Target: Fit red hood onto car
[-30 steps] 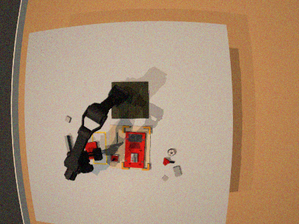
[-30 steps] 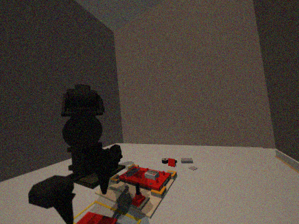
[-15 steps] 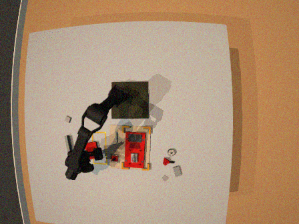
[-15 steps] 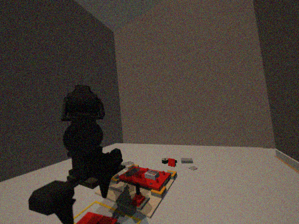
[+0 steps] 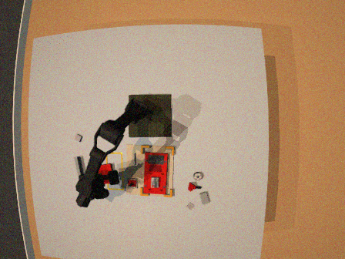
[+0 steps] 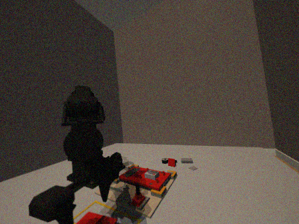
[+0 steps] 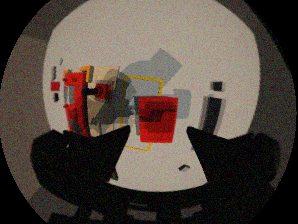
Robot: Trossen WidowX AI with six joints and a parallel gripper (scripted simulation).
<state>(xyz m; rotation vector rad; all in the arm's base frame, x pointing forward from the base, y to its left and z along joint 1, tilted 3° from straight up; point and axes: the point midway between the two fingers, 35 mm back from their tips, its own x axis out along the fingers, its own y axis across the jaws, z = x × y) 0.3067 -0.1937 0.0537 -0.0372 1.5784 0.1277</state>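
The red hood is 40 mm below my gripper tip. Also, from my gripper tip: long grey bar 10 mm behind, 140 mm to the right, 30 mm below; then grey engine block 40 mm ahead, 250 mm to the left, 30 mm below.
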